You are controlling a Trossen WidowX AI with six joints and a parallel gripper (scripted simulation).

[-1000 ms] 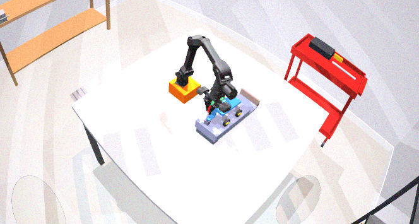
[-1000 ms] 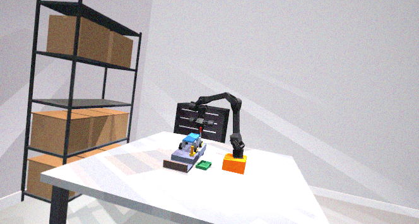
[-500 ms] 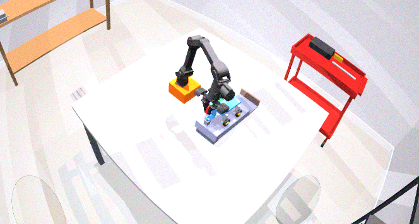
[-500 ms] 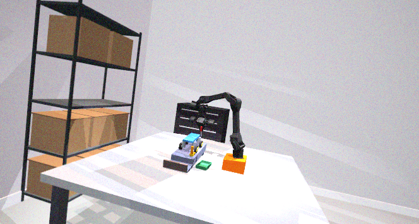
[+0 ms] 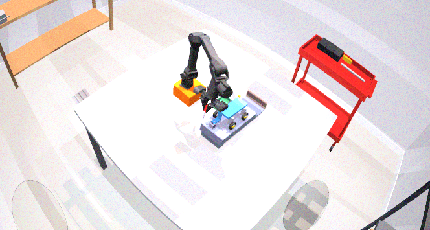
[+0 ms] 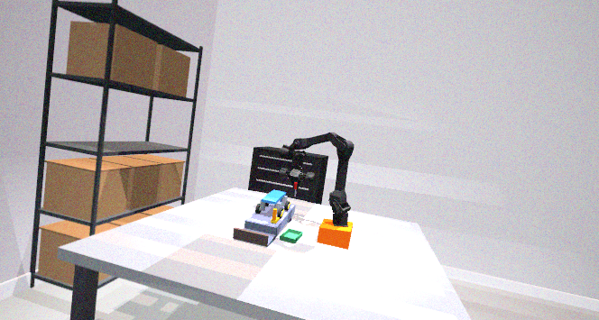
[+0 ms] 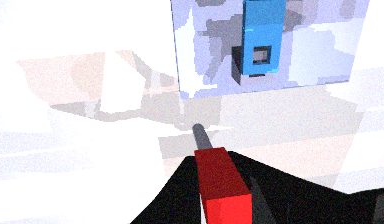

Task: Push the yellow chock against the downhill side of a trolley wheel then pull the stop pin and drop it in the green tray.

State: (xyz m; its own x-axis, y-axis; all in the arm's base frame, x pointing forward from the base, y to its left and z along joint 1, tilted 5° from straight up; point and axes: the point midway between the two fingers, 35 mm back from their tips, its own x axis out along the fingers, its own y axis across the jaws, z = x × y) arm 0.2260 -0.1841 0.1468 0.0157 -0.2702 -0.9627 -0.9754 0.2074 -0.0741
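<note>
My gripper tip is now 2 cm past the green tray, 25 cm to the right of it and 19 cm above it. Round my gripper tip: red-headed stop pin: right at my gripper tip; yellow chock: 7 cm ahead, 23 cm to the left, 10 cm below; trolley: 9 cm ahead, 13 cm to the left, 7 cm below.
</note>
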